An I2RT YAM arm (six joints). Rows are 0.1 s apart.
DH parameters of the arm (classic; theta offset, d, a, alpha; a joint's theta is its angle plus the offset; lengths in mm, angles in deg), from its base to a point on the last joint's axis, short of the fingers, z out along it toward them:
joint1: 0 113.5 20 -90
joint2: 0 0 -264 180
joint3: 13.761 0 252.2 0
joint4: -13.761 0 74 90
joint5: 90 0 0 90
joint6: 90 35.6 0 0
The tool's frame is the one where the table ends.
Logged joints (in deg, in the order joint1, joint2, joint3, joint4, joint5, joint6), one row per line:
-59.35, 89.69, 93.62, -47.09, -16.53, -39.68
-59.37, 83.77, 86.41, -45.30, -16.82, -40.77
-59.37, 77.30, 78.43, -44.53, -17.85, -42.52
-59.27, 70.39, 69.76, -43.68, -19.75, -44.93
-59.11, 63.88, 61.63, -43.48, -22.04, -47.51
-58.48, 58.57, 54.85, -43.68, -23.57, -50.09
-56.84, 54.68, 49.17, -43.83, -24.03, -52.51
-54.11, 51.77, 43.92, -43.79, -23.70, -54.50
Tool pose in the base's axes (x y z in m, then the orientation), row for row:
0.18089, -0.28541, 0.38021, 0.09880, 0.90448, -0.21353, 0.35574
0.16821, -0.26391, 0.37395, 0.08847, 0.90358, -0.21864, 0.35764
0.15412, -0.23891, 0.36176, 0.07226, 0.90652, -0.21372, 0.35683
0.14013, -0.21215, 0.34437, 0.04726, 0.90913, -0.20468, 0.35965
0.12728, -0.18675, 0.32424, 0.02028, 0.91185, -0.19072, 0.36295
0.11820, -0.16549, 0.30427, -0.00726, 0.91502, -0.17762, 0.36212
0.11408, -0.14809, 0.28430, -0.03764, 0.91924, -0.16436, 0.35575
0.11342, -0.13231, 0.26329, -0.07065, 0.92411, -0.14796, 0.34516
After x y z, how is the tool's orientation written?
As a quaternion, x y z w.
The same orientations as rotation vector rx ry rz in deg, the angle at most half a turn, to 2 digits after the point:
14.62, 133.87, -31.60
13.08, 133.61, -32.33
10.69, 134.10, -31.61
6.98, 134.30, -30.24
2.99, 134.49, -28.13
-1.07, 135.01, -26.21
-5.57, 136.05, -24.33
-10.51, 137.47, -22.01

